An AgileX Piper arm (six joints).
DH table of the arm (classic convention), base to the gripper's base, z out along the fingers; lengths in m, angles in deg. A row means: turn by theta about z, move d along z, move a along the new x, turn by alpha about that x. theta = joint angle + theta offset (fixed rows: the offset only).
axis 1: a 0; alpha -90; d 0.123; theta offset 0
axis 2: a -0.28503; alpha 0; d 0; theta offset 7.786
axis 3: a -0.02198; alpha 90; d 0; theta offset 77.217
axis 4: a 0; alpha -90; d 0.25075; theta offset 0
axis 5: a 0; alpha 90; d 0; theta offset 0
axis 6: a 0; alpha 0; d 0.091; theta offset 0
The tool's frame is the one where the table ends.
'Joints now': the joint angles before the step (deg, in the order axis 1, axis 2, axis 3, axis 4, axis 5, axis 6). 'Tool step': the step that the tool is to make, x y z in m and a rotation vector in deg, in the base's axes. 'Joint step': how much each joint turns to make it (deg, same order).
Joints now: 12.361, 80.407, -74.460, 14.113, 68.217, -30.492
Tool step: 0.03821, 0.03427, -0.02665, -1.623, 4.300, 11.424
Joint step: 4.014, 11.302, -6.636, 1.798, 1.819, -7.645
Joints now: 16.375, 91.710, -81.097, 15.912, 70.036, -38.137
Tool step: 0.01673, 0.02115, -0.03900, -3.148, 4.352, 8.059
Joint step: 2.731, 7.276, -0.769, -0.584, 0.000, -5.531
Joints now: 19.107, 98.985, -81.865, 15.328, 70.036, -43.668
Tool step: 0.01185, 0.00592, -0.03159, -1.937, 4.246, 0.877
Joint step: 0.365, 5.192, -0.088, -0.360, -0.340, -0.526
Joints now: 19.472, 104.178, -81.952, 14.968, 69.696, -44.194
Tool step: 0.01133, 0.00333, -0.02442, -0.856, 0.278, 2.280
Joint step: 0.042, 3.871, -0.043, -0.355, -2.692, -2.856
